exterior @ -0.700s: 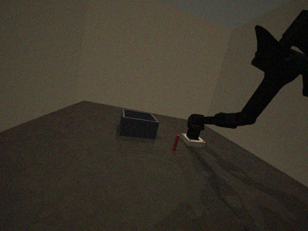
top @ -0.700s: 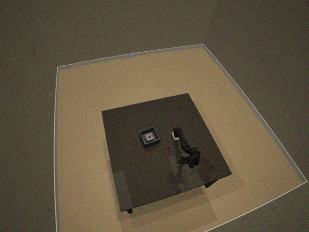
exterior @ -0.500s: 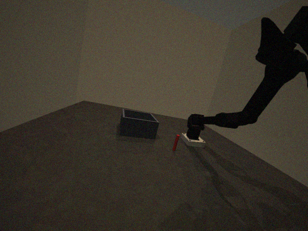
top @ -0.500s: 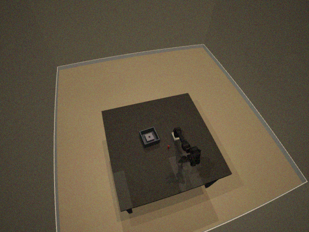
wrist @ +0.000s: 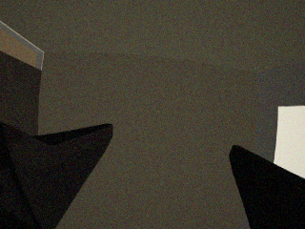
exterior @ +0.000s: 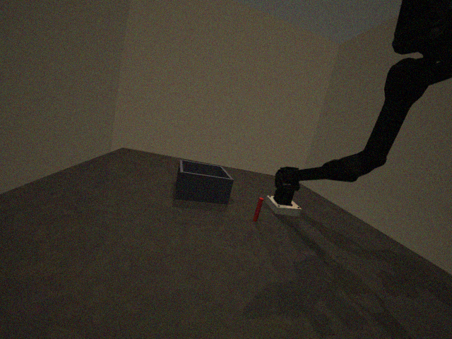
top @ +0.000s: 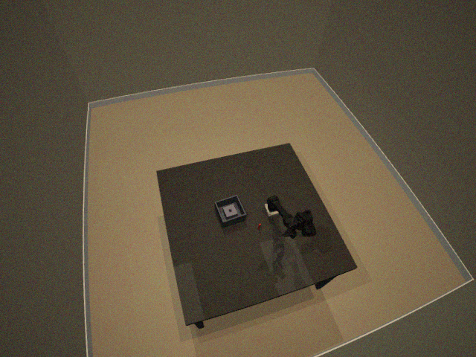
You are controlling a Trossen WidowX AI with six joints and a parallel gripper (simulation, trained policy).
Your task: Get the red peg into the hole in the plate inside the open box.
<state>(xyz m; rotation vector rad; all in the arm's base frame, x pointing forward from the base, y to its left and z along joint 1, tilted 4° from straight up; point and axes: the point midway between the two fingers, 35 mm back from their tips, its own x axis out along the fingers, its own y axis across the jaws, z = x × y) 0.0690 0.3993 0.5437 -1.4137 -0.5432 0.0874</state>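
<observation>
Right now the red peg is 20 mm ahead of my gripper tip, 290 mm to the right of it and 530 mm below it. The rest, counted from my gripper tip: pale plate 210 mm ahead, 460 mm to the right, 520 mm below; blue box 210 mm ahead, 460 mm to the right, 540 mm below.
</observation>
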